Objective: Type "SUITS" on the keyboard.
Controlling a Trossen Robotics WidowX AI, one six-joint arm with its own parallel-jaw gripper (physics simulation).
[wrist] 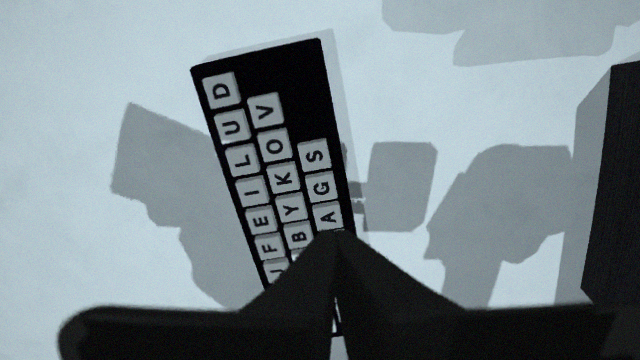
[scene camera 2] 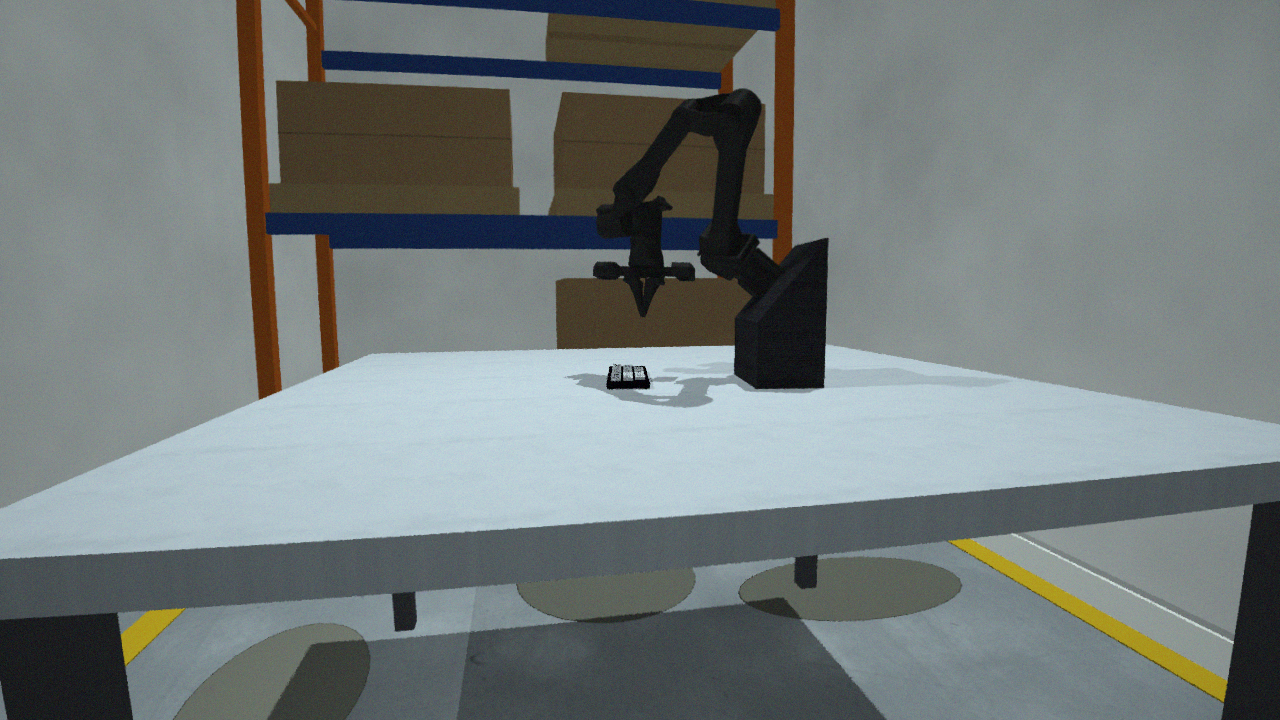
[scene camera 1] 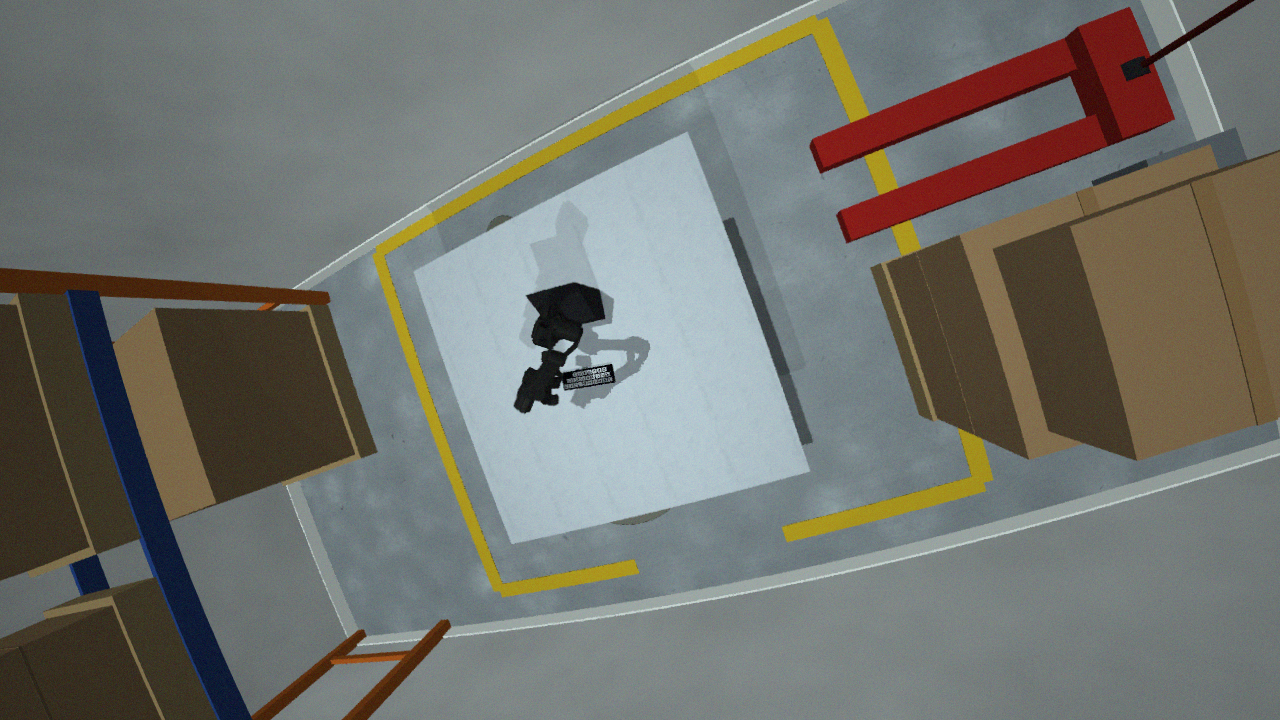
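A small black keyboard with light keys lies flat on the white table. In the wrist view its S key, U key and I key show uncovered. The G key and A key stand in the row below S. My gripper is shut and empty, pointing down, well above the keyboard. In the wrist view its tips overlap the keyboard just below the A key. The fingers hide the keyboard's near part, and the T key does not show.
The white table carries the arm's black base, which also shows at the right of the wrist view. Cardboard boxes, a red pallet jack and an orange and blue rack stand beyond the table.
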